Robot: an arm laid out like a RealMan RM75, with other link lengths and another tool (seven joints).
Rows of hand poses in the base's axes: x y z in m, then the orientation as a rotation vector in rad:
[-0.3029, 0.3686, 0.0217, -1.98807, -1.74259, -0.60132]
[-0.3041, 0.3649, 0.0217, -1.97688, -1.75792, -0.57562]
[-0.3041, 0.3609, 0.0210, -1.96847, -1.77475, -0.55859]
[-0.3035, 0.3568, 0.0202, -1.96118, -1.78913, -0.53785]
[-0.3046, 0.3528, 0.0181, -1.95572, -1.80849, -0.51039]
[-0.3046, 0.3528, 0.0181, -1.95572, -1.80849, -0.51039]
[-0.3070, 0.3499, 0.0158, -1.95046, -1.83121, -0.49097]
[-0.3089, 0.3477, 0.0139, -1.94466, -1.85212, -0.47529]
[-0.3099, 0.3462, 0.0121, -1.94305, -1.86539, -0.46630]
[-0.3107, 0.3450, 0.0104, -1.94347, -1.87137, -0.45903]
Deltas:
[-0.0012, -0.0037, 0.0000, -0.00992, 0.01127, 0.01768]
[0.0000, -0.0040, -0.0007, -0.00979, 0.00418, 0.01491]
[0.0006, -0.0041, -0.0008, -0.01052, 0.00734, 0.01394]
[-0.0011, -0.0040, -0.0021, -0.01682, 0.00823, 0.01605]
[0.0000, 0.0000, 0.0000, 0.00000, 0.00000, 0.00000]
[-0.0024, -0.0029, -0.0023, -0.01609, 0.00122, 0.01570]
[-0.0019, -0.0022, -0.0019, -0.01358, -0.00011, 0.01451]
[-0.0010, -0.0015, -0.0018, -0.00952, -0.00133, 0.00778]
[-0.0008, -0.0012, -0.0017, -0.00617, 0.00097, 0.00337]

